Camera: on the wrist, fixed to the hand. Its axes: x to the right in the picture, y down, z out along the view.
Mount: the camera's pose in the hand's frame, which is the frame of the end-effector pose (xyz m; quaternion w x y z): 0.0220 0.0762 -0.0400 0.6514 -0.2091 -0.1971 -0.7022
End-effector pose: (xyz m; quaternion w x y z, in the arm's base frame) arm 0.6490 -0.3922 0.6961 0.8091 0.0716 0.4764 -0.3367
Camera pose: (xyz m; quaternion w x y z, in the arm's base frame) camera 0.6738 -0.3271 0.6410 0.3995 -0.5234 0.2715 -0.7019
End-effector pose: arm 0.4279 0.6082 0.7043 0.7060 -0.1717 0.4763 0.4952
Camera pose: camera 0.3433 0.6258 0.6837 0.8656 -0.4963 -0.0530 -0.0397
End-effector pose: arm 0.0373 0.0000 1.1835 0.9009 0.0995 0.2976 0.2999
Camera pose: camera -0.0091 0.0742 1.1682 0.8769 -0.2734 0.0234 -0.3946
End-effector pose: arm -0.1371 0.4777 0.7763 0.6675 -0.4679 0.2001 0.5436
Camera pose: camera -0.1898 0.4537 0.7089 0.7581 -0.4777 -0.4434 0.0194
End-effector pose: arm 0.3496 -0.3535 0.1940 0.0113 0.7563 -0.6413 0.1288
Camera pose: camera 0.2714 -0.3810 0.2260 0.1295 0.9660 0.0842 -0.2072
